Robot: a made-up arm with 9 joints. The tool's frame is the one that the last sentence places.
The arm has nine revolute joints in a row. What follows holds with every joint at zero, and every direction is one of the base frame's.
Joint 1 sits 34 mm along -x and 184 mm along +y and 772 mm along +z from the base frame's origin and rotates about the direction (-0.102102, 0.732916, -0.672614).
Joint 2 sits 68 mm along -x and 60 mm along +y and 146 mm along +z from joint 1 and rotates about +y.
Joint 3 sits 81 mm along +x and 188 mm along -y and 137 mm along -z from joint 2 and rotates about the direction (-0.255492, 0.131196, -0.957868).
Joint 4 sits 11 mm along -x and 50 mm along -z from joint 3 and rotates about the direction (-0.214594, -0.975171, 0.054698).
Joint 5 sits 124 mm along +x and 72 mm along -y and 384 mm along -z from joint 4 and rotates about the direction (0.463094, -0.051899, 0.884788).
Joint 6 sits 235 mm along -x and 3 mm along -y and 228 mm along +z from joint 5 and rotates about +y.
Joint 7 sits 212 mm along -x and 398 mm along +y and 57 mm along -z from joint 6 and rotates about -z.
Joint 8 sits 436 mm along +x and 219 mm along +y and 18 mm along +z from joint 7 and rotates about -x.
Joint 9 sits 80 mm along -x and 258 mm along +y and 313 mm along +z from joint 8 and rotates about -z.
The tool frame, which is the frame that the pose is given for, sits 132 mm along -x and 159 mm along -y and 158 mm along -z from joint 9; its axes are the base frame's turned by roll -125.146, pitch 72.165 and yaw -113.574 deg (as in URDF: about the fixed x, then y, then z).
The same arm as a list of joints. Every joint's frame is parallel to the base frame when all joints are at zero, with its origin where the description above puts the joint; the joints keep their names.
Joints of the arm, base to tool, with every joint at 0 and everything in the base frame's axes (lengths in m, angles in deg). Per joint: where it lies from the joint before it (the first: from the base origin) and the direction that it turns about. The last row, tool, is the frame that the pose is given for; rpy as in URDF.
joint 1: axis -0.102102 0.732916 -0.672614 xyz -0.0340 0.1840 0.7720
joint 2: axis 0 1 0 xyz -0.0680 0.0600 0.1460
joint 3: axis -0.255492 0.131196 -0.957868 xyz 0.0810 -0.1880 -0.1370
joint 4: axis -0.214594 -0.975171 0.054698 xyz -0.0110 0.0000 -0.0500
joint 5: axis 0.463094 -0.051899 0.884788 xyz 0.1240 -0.0720 -0.3840
joint 6: axis 0 1 0 xyz -0.2350 -0.0030 0.2280
joint 7: axis 0 0 -1 xyz -0.2120 0.3980 -0.0570
joint 8: axis -1 0 0 xyz 0.4360 0.2190 0.0180
joint 9: axis 0 0 -1 xyz -0.0800 0.2580 0.3130
tool: xyz -0.1320 -0.1590 -0.1580 rpy -125.15 72.16 -113.57

